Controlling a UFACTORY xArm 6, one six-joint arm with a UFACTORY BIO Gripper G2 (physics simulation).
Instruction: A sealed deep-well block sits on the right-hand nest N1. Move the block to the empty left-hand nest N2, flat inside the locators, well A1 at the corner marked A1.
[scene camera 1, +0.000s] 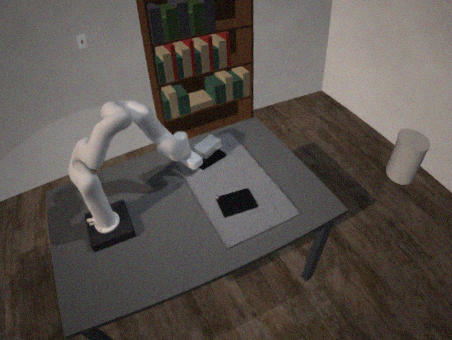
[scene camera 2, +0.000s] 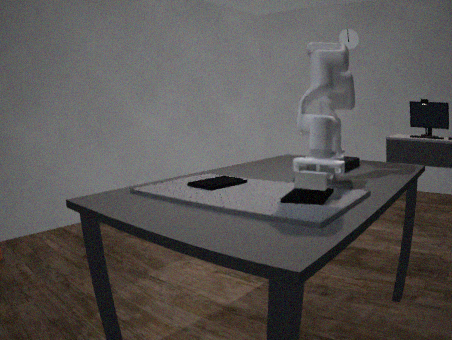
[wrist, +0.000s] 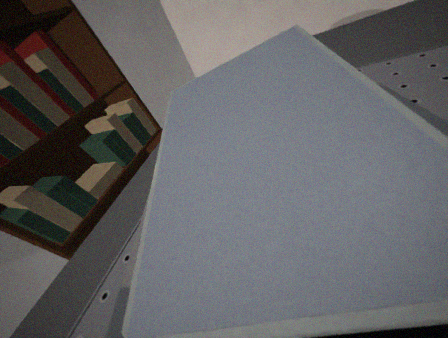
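Where they show: hand, tool point: (scene camera 1: 206, 147) (wrist: 264, 174); arm's base, link origin: (scene camera 1: 107, 222).
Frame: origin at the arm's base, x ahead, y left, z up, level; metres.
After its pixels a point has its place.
The pale sealed block (scene camera 1: 208, 145) @(x 0.571, y 0.321, z 0.045 m) (scene camera 2: 312, 180) @(x 0.621, y 0.376, z 0.034 m) (wrist: 290, 190) @(x 0.541, y 0.315, z 0.041 m) is held roughly level, a little above the left-hand nest N2 (scene camera 1: 214, 159) @(x 0.587, y 0.274, z -0.018 m) (scene camera 2: 306, 196) @(x 0.596, y 0.336, z -0.018 m). N2 is a flat black rectangle at the far end of the pegboard in scene camera 1. My gripper (scene camera 1: 200, 154) (scene camera 2: 319, 169) is shut on the block, from the side facing the arm's base. The block's smooth top fills much of the wrist view, where the fingers do not show. The right-hand nest N1 (scene camera 1: 237, 202) @(x 0.611, y -0.046, z -0.018 m) (scene camera 2: 217, 182) @(x 0.627, y -0.016, z -0.018 m) is black and bears no block. Well A1 and the A1 corner mark cannot be made out.
Both nests sit on a light perforated board (scene camera 1: 260, 220) @(x 0.678, y -0.169, z -0.030 m) (scene camera 2: 260, 205) @(x 0.712, y 0.275, z -0.030 m) on the grey table (scene camera 1: 165, 270) @(x 0.225, y -0.289, z -0.042 m) (scene camera 2: 240, 245) @(x 0.922, y 0.439, z -0.043 m). The arm's black base (scene camera 1: 114, 235) @(x 0.032, y -0.085, z 0.001 m) is at the left in scene camera 1. A bookshelf (scene camera 1: 146, 55) stands behind the table, and a pale cylinder (scene camera 1: 407, 156) stands on the floor.
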